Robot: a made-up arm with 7 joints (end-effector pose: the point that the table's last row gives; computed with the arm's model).
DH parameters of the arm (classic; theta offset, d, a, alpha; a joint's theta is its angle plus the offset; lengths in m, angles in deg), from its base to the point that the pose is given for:
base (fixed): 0 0.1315 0.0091 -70
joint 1: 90 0.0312 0.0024 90
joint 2: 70 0.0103 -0.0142 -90
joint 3: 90 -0.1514 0.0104 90
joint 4: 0 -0.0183 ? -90
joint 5: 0 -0.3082 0.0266 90
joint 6: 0 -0.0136 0.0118 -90
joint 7: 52.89 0 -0.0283 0
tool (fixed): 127.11 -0.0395 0 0
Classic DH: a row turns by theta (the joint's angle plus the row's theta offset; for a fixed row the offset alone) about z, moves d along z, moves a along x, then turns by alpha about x.
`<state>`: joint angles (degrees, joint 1 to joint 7).
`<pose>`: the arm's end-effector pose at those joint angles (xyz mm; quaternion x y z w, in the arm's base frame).
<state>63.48 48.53 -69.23 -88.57 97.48 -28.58 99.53</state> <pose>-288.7 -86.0 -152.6 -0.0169 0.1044 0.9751 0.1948</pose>
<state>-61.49 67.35 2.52 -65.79 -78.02 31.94 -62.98</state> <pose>366.6 256.8 356.6 0.9351 0.2437 -0.1808 0.1833</pose>
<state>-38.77 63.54 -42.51 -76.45 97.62 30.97 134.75</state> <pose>379.5 80.4 -57.1 -0.4493 0.0600 0.8162 0.3583</pose>
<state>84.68 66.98 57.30 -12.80 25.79 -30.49 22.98</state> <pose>-362.2 369.9 219.4 0.7507 -0.1738 0.1505 0.6193</pose>
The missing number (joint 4, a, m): 0.0706
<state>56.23 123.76 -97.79 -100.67 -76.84 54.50 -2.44</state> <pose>-242.2 314.6 64.7 -0.0751 0.2934 -0.9523 0.0374</pose>
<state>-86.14 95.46 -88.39 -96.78 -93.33 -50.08 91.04</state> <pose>413.2 103.7 161.9 0.2851 -0.1210 -0.8131 0.4930</pose>
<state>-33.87 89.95 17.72 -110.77 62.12 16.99 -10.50</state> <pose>298.3 74.4 375.5 0.2034 -0.8521 -0.3164 0.3640</pose>
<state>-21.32 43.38 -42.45 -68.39 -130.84 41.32 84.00</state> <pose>353.0 59.5 -82.5 0.4991 -0.6235 -0.5241 0.2958</pose>
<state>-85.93 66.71 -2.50 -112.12 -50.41 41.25 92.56</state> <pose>122.0 24.3 492.3 0.0239 0.9937 -0.0328 0.1048</pose>
